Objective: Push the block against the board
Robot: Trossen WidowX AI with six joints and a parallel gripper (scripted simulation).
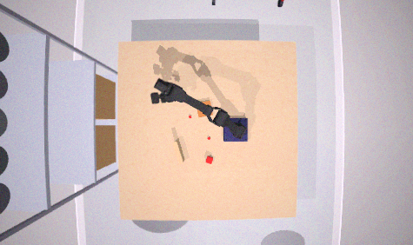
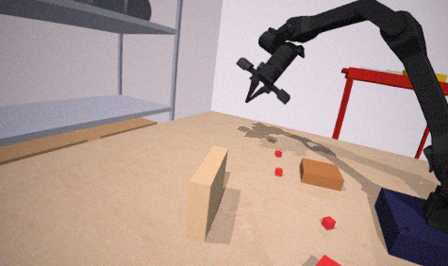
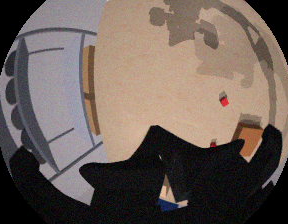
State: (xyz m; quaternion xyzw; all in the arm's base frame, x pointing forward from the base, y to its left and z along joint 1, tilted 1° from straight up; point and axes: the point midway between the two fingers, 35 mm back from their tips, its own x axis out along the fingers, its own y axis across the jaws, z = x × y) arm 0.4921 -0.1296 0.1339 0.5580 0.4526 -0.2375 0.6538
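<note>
The board is 320 mm to the left of my gripper tip, 130 mm behind it and 100 mm below it. From my gripper tip the other things lie so: orange square block 260 mm behind, 140 mm below, 10 mm to the left; then red cube 350 mm to the left, 350 mm behind, 130 mm below.
</note>
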